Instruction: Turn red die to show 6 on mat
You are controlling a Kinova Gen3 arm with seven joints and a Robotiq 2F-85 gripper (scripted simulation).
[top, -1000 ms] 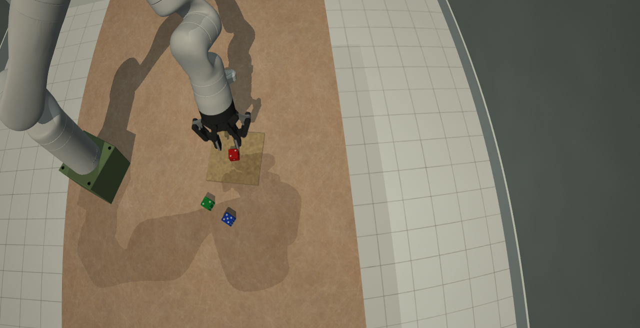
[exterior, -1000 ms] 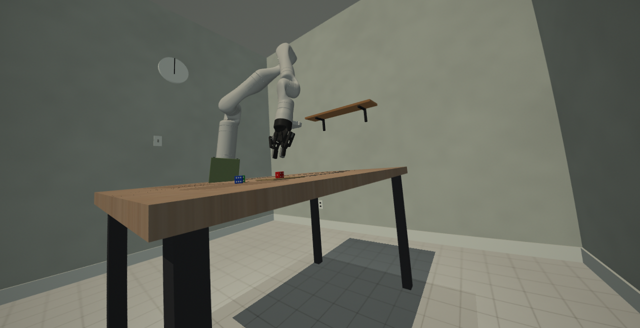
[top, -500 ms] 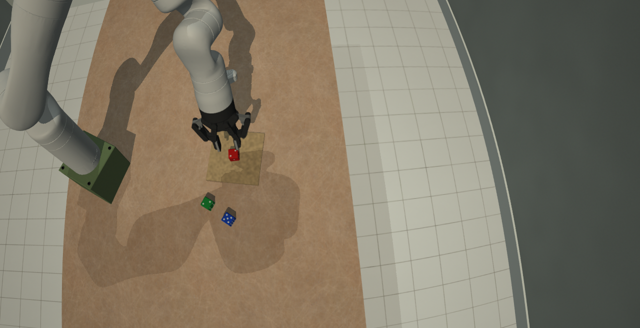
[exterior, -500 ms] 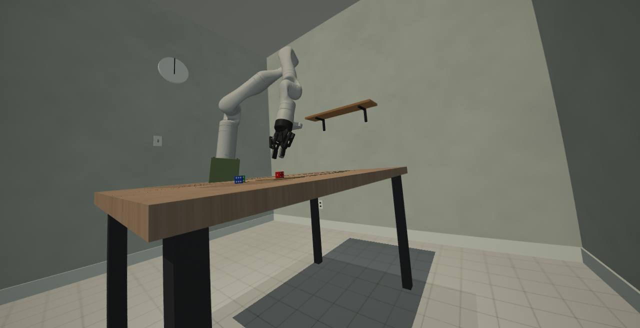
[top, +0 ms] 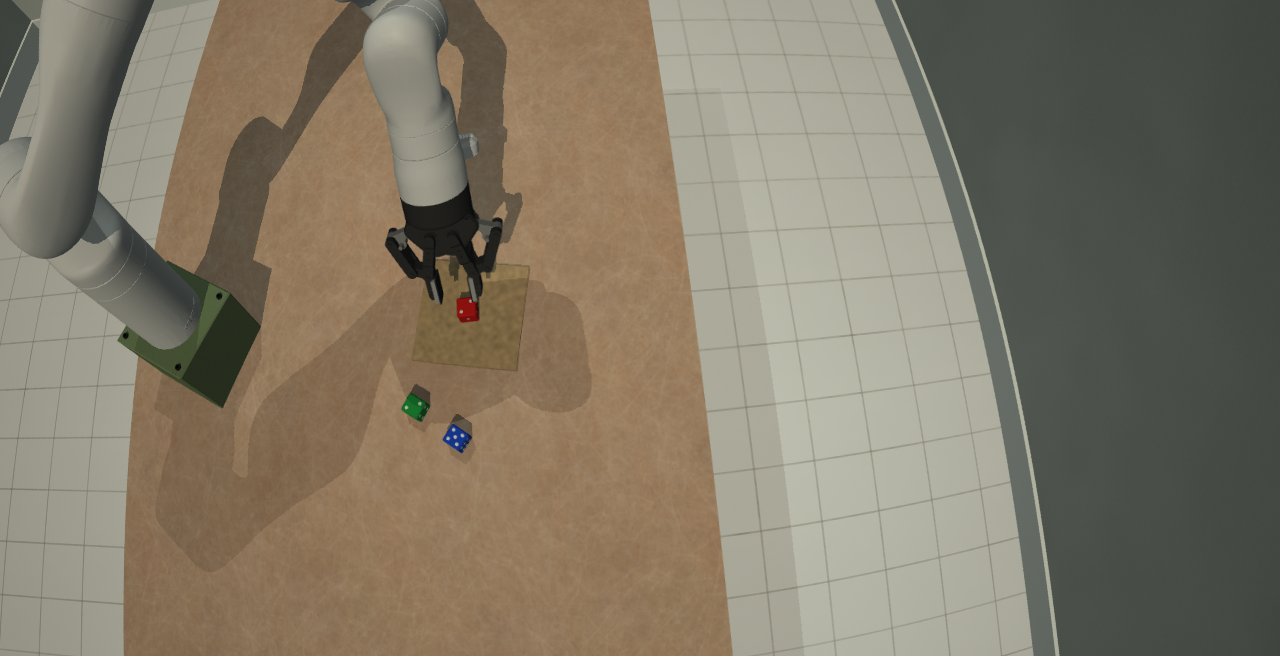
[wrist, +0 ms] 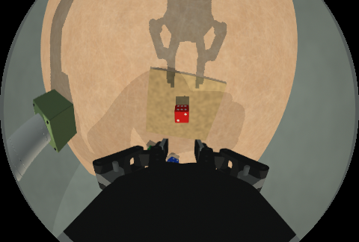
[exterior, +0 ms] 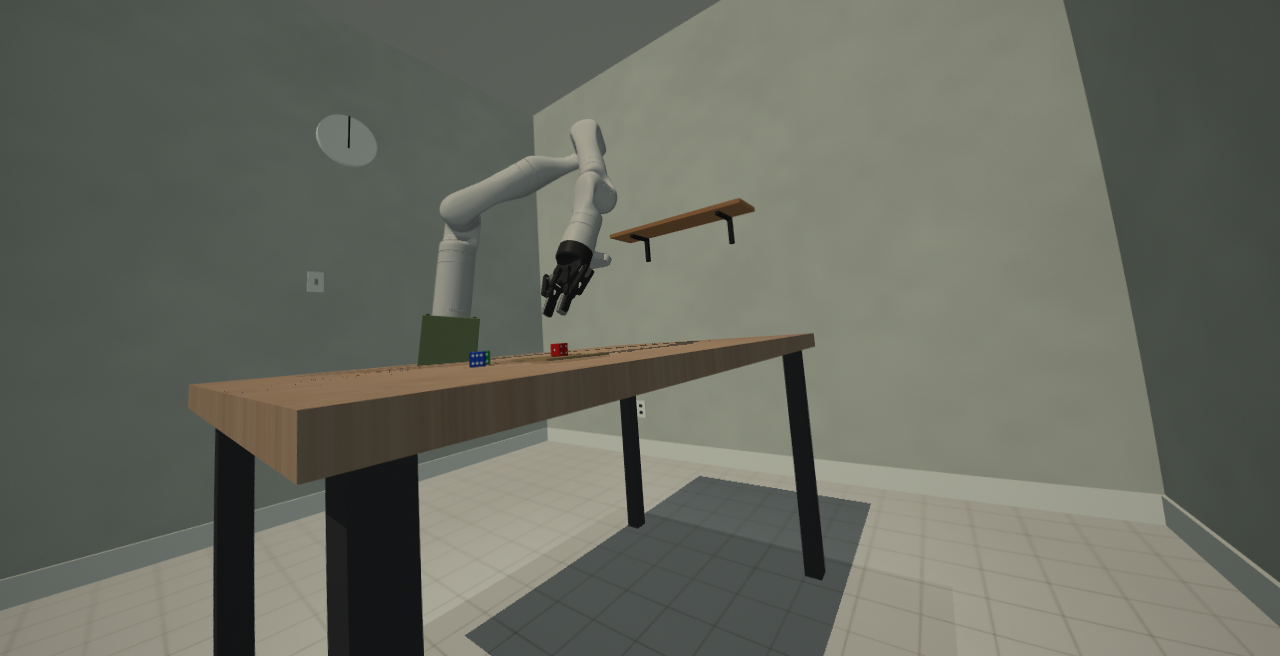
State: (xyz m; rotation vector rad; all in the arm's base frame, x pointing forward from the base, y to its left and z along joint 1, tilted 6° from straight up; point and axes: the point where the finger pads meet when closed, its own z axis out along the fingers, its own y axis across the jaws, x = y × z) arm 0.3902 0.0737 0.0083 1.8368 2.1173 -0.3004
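Right now my hand is 90 mm above the red die. From my hand the other things lie so: green die: 50 mm behind, 130 mm to the right, 90 mm below; tan mat: 100 mm below; blue die: 160 mm to the right, 90 mm below.
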